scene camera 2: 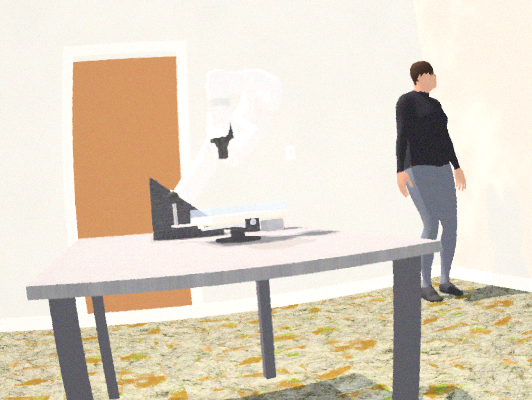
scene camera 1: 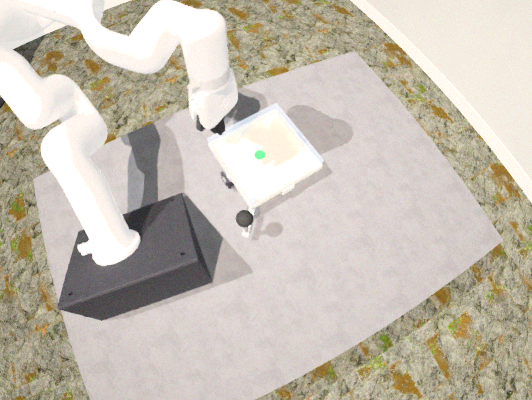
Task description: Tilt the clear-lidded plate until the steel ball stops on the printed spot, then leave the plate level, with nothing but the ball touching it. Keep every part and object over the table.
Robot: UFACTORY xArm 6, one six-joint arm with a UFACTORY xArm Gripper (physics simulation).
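Note:
The clear-lidded plate (scene camera 1: pixel 300 150) (scene camera 2: pixel 245 218) stands on a dark pivot base (scene camera 2: pixel 238 236). Whether it is exactly level I cannot tell. A green printed spot (scene camera 1: pixel 259 154) shows near its middle in scene camera 1. The steel ball cannot be made out; glare washes out much of the plate. A black knob (scene camera 1: pixel 244 218) (scene camera 2: pixel 173 194) tops a pale post (scene camera 2: pixel 175 214) on an arm at the plate's corner. My gripper (scene camera 1: pixel 218 129) (scene camera 2: pixel 223 156) is shut and empty. It hangs well above the plate's height, apart from it, and appears near its upper-left edge in scene camera 1.
A black wedge-shaped mount (scene camera 1: pixel 145 250) (scene camera 2: pixel 165 215) carries the robot arm's base on the grey table (scene camera 1: pixel 350 260) (scene camera 2: pixel 125 260). A small dark fitting (scene camera 1: pixel 227 180) sits at the plate's left side. A person (scene camera 2: pixel 427 130) stands beyond the table at the right in scene camera 2.

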